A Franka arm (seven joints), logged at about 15 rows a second.
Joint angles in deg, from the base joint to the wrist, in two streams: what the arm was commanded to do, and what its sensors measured. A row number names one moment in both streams.
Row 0, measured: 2.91 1.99 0.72 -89.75 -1.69 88.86 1.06
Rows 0 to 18, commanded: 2.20 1.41 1.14 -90.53 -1.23 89.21 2.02; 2.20 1.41 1.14 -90.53 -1.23 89.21 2.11; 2.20 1.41 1.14 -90.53 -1.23 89.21 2.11; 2.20 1.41 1.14 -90.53 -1.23 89.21 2.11; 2.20 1.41 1.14 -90.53 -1.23 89.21 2.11; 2.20 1.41 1.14 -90.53 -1.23 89.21 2.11; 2.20 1.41 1.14 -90.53 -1.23 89.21 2.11; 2.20 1.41 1.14 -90.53 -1.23 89.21 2.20; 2.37 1.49 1.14 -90.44 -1.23 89.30 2.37; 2.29 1.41 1.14 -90.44 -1.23 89.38 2.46; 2.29 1.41 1.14 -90.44 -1.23 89.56 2.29; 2.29 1.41 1.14 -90.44 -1.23 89.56 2.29; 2.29 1.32 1.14 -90.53 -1.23 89.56 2.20; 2.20 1.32 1.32 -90.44 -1.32 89.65 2.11; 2.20 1.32 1.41 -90.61 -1.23 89.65 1.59; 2.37 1.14 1.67 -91.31 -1.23 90.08 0.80; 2.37 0.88 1.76 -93.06 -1.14 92.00 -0.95; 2.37 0.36 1.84 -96.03 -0.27 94.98 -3.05; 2.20 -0.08 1.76 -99.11 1.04 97.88 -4.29
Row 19, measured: 2.95 1.91 1.40 -92.19 -1.06 92.30 -1.14
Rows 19 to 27, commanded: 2.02 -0.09 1.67 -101.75 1.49 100.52 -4.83; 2.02 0.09 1.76 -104.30 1.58 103.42 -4.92; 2.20 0.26 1.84 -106.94 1.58 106.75 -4.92; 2.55 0.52 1.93 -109.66 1.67 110.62 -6.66; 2.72 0.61 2.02 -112.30 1.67 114.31 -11.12; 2.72 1.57 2.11 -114.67 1.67 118.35 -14.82; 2.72 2.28 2.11 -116.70 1.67 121.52 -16.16; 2.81 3.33 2.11 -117.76 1.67 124.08 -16.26; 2.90 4.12 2.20 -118.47 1.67 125.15 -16.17
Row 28, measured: 3.26 3.68 1.79 -115.75 0.32 121.70 -13.87
